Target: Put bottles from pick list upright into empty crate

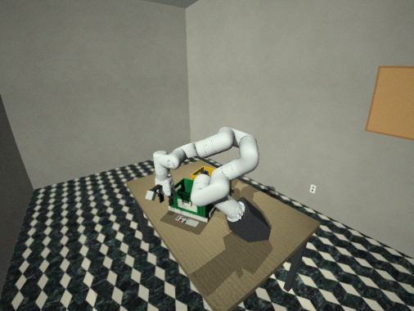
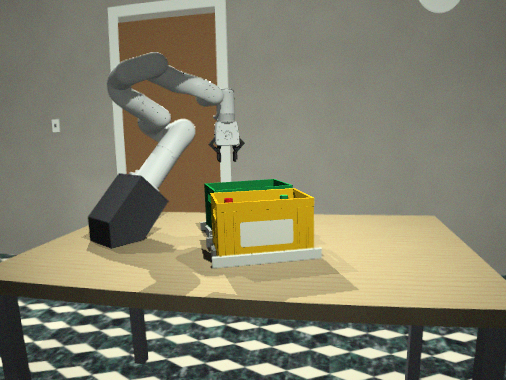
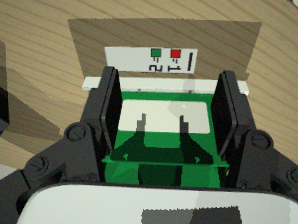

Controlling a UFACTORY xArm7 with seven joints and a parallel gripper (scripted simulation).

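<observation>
My hand is 25 cm short of the red bottle, 43 cm to the left of it and 16 cm above it. Also, from my hand: pick list: 8 cm ahead, 13 cm to the right, 25 cm below; green crate: 20 cm ahead, 21 cm to the right, 17 cm below; yellow crate: 34 cm ahead, 41 cm to the right, 17 cm below.
</observation>
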